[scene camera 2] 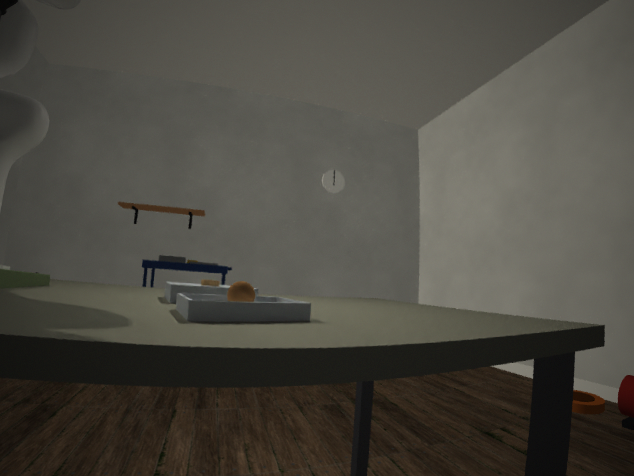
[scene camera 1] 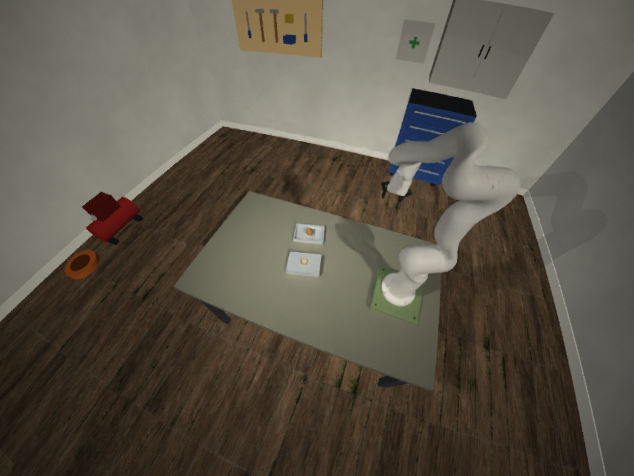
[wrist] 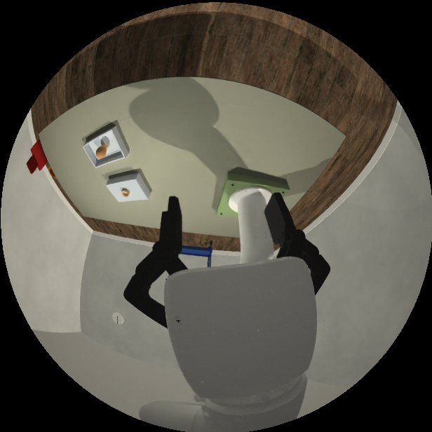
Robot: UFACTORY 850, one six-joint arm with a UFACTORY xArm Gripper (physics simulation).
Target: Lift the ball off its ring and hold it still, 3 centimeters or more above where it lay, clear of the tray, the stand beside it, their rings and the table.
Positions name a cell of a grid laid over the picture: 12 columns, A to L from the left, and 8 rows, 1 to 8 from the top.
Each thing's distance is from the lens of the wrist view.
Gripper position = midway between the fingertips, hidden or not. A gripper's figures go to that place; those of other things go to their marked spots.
my gripper (wrist: G4): 0.14 m
walled tray (wrist: D3): 0.59 m
pale stand (wrist: D4): 0.66 m
The marked spots on the walled tray and the pale stand are 0.23 m apart.
